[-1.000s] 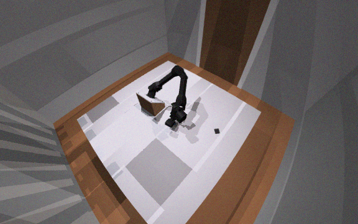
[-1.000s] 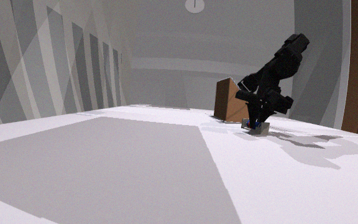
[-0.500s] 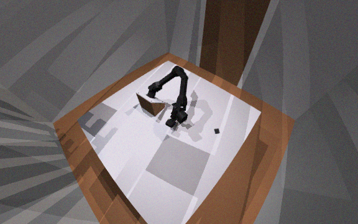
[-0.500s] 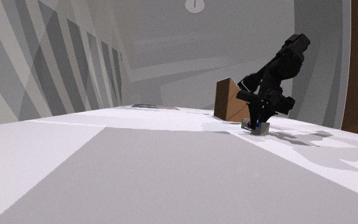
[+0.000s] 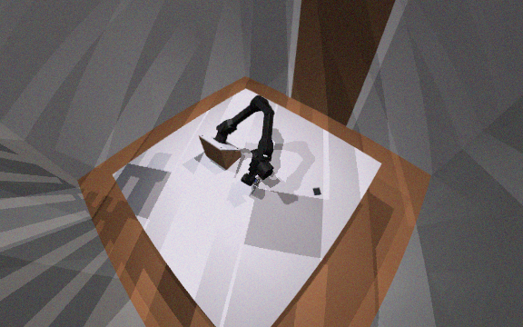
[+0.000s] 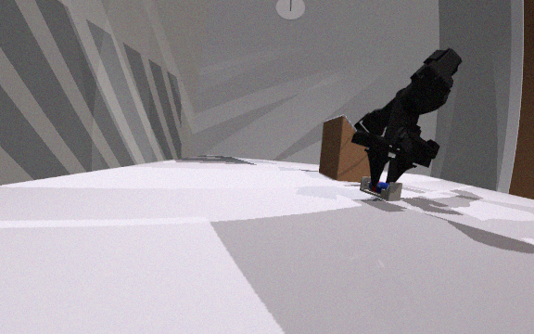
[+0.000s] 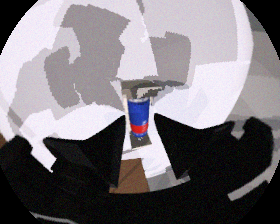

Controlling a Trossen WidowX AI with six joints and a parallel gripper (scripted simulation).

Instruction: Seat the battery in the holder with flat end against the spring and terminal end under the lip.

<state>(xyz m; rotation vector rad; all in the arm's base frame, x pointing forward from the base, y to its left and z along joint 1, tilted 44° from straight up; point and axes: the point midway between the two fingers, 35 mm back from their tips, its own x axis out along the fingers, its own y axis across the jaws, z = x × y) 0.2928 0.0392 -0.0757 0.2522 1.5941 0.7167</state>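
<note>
Right now the battery is 1 cm ahead of my gripper tip.
</note>
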